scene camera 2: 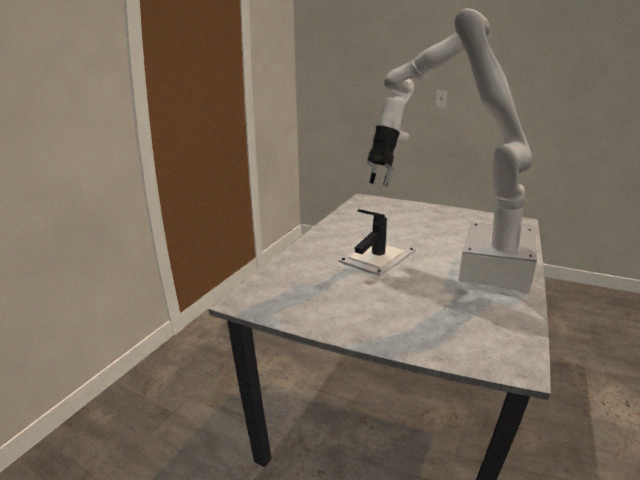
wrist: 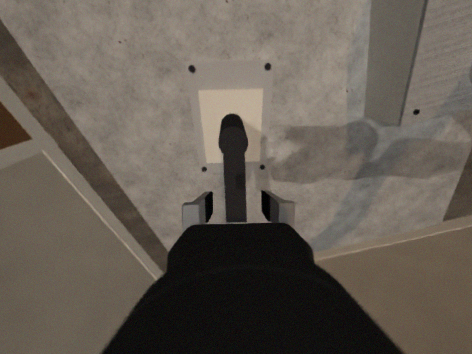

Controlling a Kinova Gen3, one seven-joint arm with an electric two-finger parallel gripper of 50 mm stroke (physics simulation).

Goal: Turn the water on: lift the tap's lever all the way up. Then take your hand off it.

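Frame: origin at the arm's base, x up, y back, z right, level; centimetres.
Seen in the pictures: gripper, fingertip midpoint: (scene camera 2: 378,184) (wrist: 237,201); arm's base at its link origin: (scene camera 2: 505,245).
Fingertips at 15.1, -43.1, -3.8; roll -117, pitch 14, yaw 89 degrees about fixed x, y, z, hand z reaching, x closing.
Observation:
Offsets run from my fingertips to a thing's top centre, as dx, dy, dz. "spot": to the spot under its first point. Level surfaces: height alone.
A black tap {spot: -17.9, +1.4, -0.9} (scene camera 2: 379,237) (wrist: 232,137) stands upright on a cream plate on the table. Its flat lever (scene camera 2: 369,211) tops the tap and points out over the spout {-16.4, -1.2, -5.0} (scene camera 2: 366,243), its free end slightly raised in the scene view. In the wrist view a dark bar runs from the tap's top down between the fingers' outlines; which of it is lever and which is spout is hard to tell. My gripper (scene camera 2: 379,181) (wrist: 237,201) is open and empty. It hangs above the lever, apart from it, with free air between them in the scene view.
The tap's cream plate {spot: -24.9, +6.0, +3.6} (scene camera 2: 395,253) (wrist: 212,107) lies on a grey base with dark screws. The robot's base box (scene camera 2: 496,268) stands at the right of the grey table {dx -26.3} (scene camera 2: 310,310). A wall with a brown door panel (scene camera 2: 199,155) is at the left.

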